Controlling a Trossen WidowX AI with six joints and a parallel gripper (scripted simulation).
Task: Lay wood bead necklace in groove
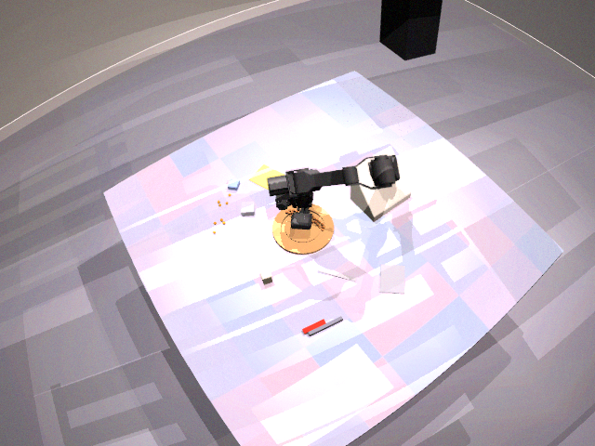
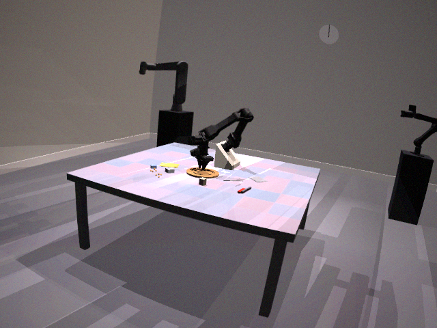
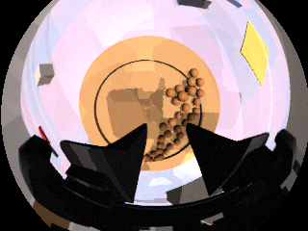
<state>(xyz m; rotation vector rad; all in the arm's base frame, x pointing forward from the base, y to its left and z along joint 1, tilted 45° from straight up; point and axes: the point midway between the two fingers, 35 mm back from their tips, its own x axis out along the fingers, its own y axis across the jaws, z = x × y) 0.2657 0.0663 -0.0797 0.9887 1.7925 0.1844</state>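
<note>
My gripper tip is 20 mm to the right of the round bead board, 10 mm short of it and 10 mm above it. Also, from my gripper tip: white block (140 mm to the right, 140 mm ahead, 10 mm below); then thin rod (230 mm to the left, 20 mm below); then yellow sheet (240 mm to the right, 20 mm below, 20 mm ahead).
</note>
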